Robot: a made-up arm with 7 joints. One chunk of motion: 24 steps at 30 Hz.
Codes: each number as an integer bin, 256 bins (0 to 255) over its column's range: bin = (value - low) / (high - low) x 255, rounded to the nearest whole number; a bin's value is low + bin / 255 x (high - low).
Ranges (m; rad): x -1..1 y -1..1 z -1..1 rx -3.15..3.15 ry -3.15..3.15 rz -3.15..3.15
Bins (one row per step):
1: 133 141 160 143 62 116
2: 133 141 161 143 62 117
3: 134 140 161 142 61 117
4: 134 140 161 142 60 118
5: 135 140 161 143 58 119
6: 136 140 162 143 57 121
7: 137 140 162 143 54 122
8: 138 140 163 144 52 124
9: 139 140 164 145 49 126
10: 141 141 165 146 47 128
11: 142 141 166 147 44 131
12: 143 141 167 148 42 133
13: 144 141 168 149 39 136
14: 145 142 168 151 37 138
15: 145 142 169 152 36 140
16: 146 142 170 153 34 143
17: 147 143 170 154 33 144
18: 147 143 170 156 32 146
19: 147 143 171 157 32 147
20: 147 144 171 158 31 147
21: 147 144 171 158 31 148
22: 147 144 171 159 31 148
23: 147 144 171 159 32 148
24: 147 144 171 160 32 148
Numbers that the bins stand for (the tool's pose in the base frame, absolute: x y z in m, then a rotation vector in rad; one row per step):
1: 0.0431 0.1059 0.2549 0.3829 -1.6182 -0.2841
2: 0.0431 0.1059 0.2627 0.3829 -1.6182 -0.2594
3: 0.0510 0.0980 0.2627 0.3582 -1.6429 -0.2594
4: 0.0510 0.0980 0.2627 0.3582 -1.6676 -0.2347
5: 0.0588 0.0980 0.2627 0.3829 -1.7171 -0.2100
6: 0.0667 0.0980 0.2706 0.3829 -1.7418 -0.1606
7: 0.0745 0.0980 0.2706 0.3829 -1.8159 -0.1359
8: 0.0824 0.0980 0.2784 0.4076 -1.8653 -0.0865
9: 0.0902 0.0980 0.2863 0.4324 -1.9394 -0.0371
10: 0.1059 0.1059 0.2941 0.4571 -1.9888 0.0124
11: 0.1137 0.1059 0.3020 0.4818 -2.0629 0.0865
12: 0.1216 0.1059 0.3098 0.5065 -2.1124 0.1359
13: 0.1294 0.1059 0.3176 0.5312 -2.1865 0.2100
14: 0.1373 0.1137 0.3176 0.5806 -2.2359 0.2594
15: 0.1373 0.1137 0.3255 0.6053 -2.2606 0.3088
16: 0.1451 0.1137 0.3333 0.6300 -2.3100 0.3829
17: 0.1529 0.1216 0.3333 0.6547 -2.3347 0.4076
18: 0.1529 0.1216 0.3333 0.7041 -2.3594 0.4571
19: 0.1529 0.1216 0.3412 0.7288 -2.3594 0.4818
20: 0.1529 0.1294 0.3412 0.7535 -2.3841 0.4818
21: 0.1529 0.1294 0.3412 0.7535 -2.3841 0.5065
22: 0.1529 0.1294 0.3412 0.7782 -2.3841 0.5065
23: 0.1529 0.1294 0.3412 0.7782 -2.3594 0.5065
24: 0.1529 0.1294 0.3412 0.8029 -2.3594 0.5065

